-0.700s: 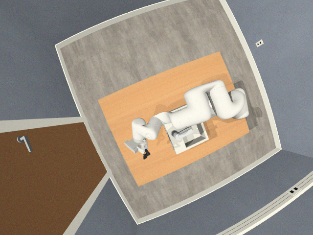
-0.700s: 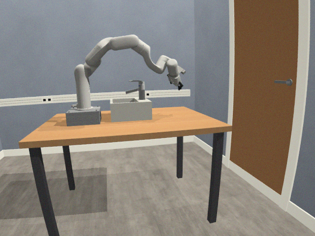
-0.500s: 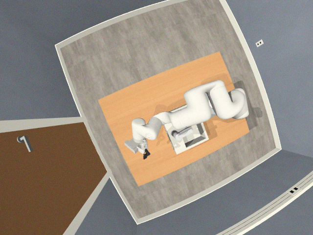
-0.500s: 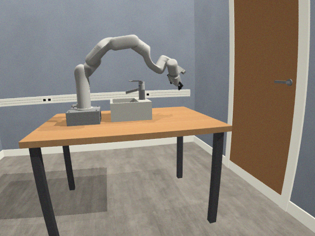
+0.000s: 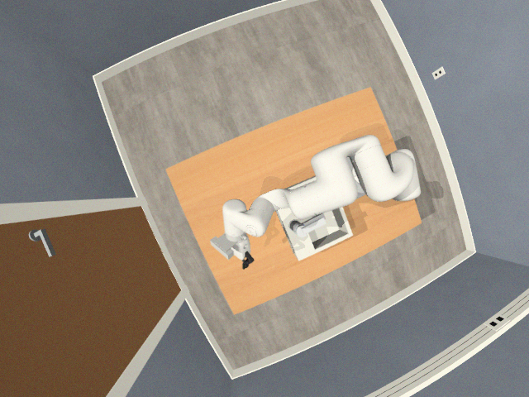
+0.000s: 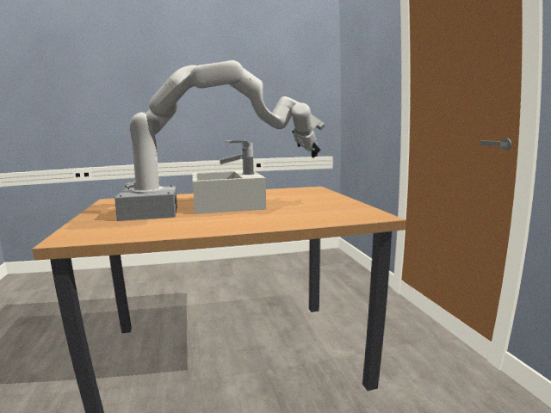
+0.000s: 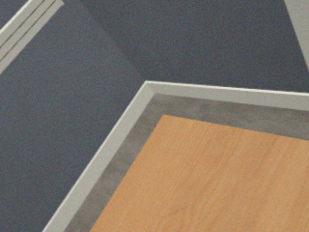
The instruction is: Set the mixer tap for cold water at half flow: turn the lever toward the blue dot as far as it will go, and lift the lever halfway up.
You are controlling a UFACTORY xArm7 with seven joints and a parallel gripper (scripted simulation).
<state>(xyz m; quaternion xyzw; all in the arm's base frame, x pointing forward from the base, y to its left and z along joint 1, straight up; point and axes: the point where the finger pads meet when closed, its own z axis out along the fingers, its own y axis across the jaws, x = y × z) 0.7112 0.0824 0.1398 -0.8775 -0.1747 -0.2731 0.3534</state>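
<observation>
My gripper is now 33 cm past the lever and 4 cm below it. From my hand the other things lie so: white sink block (40 cm behind, 19 cm below).
</observation>
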